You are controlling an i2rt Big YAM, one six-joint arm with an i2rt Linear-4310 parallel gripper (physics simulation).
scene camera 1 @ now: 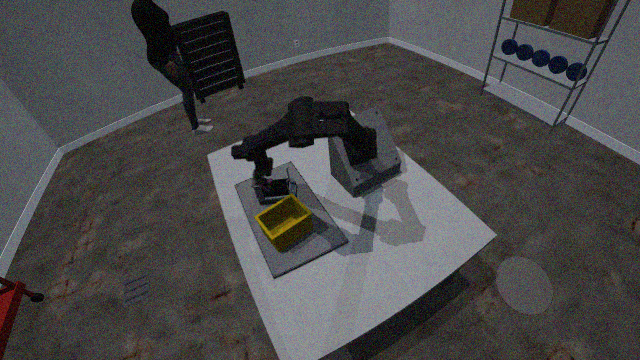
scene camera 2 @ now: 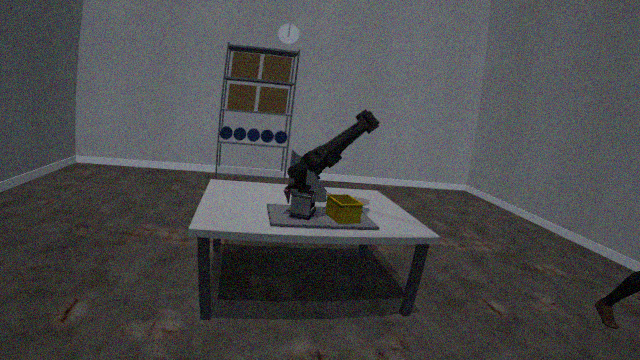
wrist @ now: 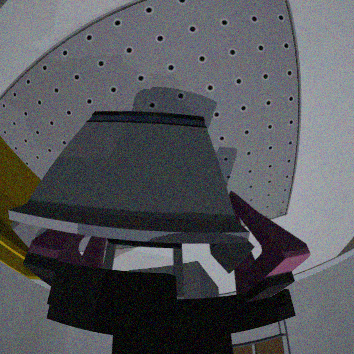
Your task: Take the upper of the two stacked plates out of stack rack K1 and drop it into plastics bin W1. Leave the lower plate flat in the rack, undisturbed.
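Where they show: gripper, fingertip midpoint: point(scene camera 1: 268, 183); arm's base, origin of the base link: point(scene camera 1: 355, 149) point(scene camera 2: 311, 171).
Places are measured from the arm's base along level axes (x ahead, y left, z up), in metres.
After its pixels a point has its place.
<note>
The grey stack rack K1 point(scene camera 1: 270, 200) point(scene camera 2: 302, 206) {z -0.092, x 0.415, y -0.096 m} point(wrist: 135, 170) {z -0.075, x 0.410, y -0.109 m} stands upright on the perforated board. Its wall fills the middle of the wrist view. The plates inside are not distinguishable; the rack's wall and dark interior hide them. The yellow bin W1 point(scene camera 1: 296, 235) {z -0.124, x 0.352, y 0.174 m} point(scene camera 2: 345, 212) {z -0.096, x 0.456, y 0.106 m} point(wrist: 12, 175) {z -0.128, x 0.414, y 0.067 m} stands beside the rack, open side up. My gripper point(scene camera 1: 262, 182) {z -0.103, x 0.360, y -0.111 m} is open and empty, low at the rack's upper rim. In the wrist view its dark pink fingers show to the left and right behind the rack's rim, the left one partly hidden. Contact with a plate cannot be seen.
The perforated grey board point(scene camera 1: 305, 257) {z -0.154, x 0.358, y 0.257 m} point(scene camera 2: 280, 221) {z -0.154, x 0.471, y -0.200 m} point(wrist: 260, 65) {z -0.154, x 0.429, y -0.209 m} lies on the white table point(scene camera 1: 400, 270) {z -0.167, x 0.094, y 0.463 m} point(scene camera 2: 220, 205) {z -0.167, x 0.262, y -0.500 m}. The arm's grey wedge base point(scene camera 1: 367, 181) {z -0.113, x -0.007, y 0.085 m} stands behind the bin and rack. A person point(scene camera 1: 162, 47) stands beyond the table, near a black slatted panel point(scene camera 1: 210, 55).
</note>
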